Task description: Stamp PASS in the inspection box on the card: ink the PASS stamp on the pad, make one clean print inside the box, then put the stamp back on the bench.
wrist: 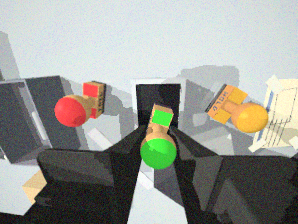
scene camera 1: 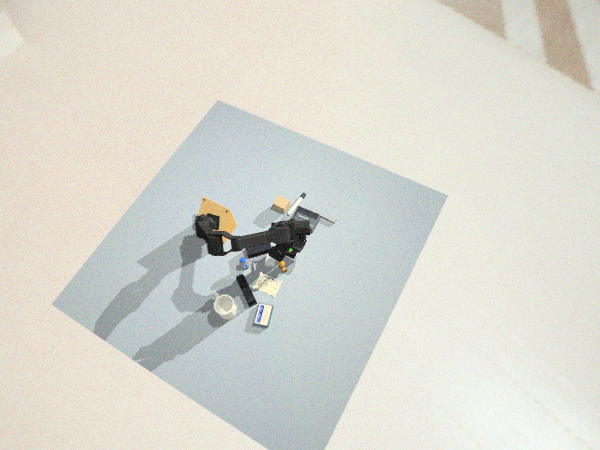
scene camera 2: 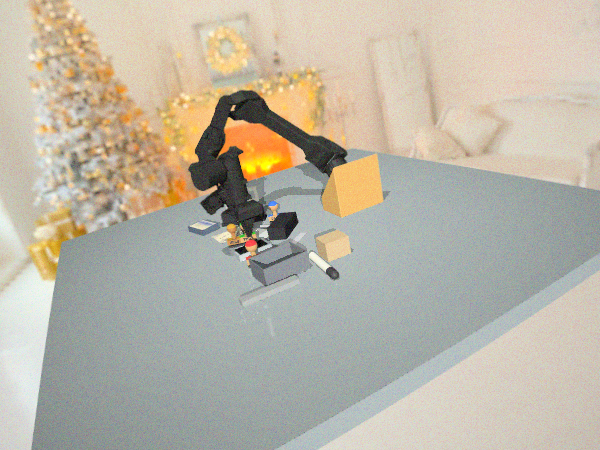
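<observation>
Wooden cube (scene camera 2: 333,245), grey bin (scene camera 2: 286,260). Black box (wrist: 165,180). Red-knobbed stamp (wrist: 72,110), orange-knobbed stamp (wrist: 249,117). My gripper (scene camera 2: 247,235) (wrist: 157,129).
</observation>
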